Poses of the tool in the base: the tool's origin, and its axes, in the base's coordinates. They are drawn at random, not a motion.
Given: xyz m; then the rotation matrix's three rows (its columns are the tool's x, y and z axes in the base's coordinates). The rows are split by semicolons.
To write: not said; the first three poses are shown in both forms.
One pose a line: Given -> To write
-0.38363, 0.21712, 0.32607; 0.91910, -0.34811, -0.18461; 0.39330, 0.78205, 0.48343; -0.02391, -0.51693, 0.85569 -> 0.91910, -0.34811, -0.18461, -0.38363; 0.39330, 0.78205, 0.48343, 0.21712; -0.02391, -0.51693, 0.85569, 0.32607; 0, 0, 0, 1
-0.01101, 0.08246, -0.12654; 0.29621, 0.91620, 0.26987; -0.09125, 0.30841, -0.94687; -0.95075, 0.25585, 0.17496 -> 0.29621, 0.91620, 0.26987, -0.01101; -0.09125, 0.30841, -0.94687, 0.08246; -0.95075, 0.25585, 0.17496, -0.12654; 0, 0, 0, 1
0.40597, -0.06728, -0.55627; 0.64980, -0.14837, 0.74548; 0.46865, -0.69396, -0.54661; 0.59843, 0.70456, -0.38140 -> 0.64980, -0.14837, 0.74548, 0.40597; 0.46865, -0.69396, -0.54661, -0.06728; 0.59843, 0.70456, -0.38140, -0.55627; 0, 0, 0, 1
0.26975, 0.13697, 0.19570; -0.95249, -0.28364, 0.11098; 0.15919, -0.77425, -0.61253; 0.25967, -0.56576, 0.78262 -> -0.95249, -0.28364, 0.11098, 0.26975; 0.15919, -0.77425, -0.61253, 0.13697; 0.25967, -0.56576, 0.78262, 0.19570; 0, 0, 0, 1
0.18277, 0.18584, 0.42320; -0.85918, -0.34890, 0.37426; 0.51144, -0.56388, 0.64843; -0.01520, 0.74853, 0.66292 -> -0.85918, -0.34890, 0.37426, 0.18277; 0.51144, -0.56388, 0.64843, 0.18584; -0.01520, 0.74853, 0.66292, 0.42320; 0, 0, 0, 1
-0.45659, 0.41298, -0.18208; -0.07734, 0.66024, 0.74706; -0.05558, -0.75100, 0.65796; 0.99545, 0.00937, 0.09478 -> -0.07734, 0.66024, 0.74706, -0.45659; -0.05558, -0.75100, 0.65796, 0.41298; 0.99545, 0.00937, 0.09478, -0.18208; 0, 0, 0, 1
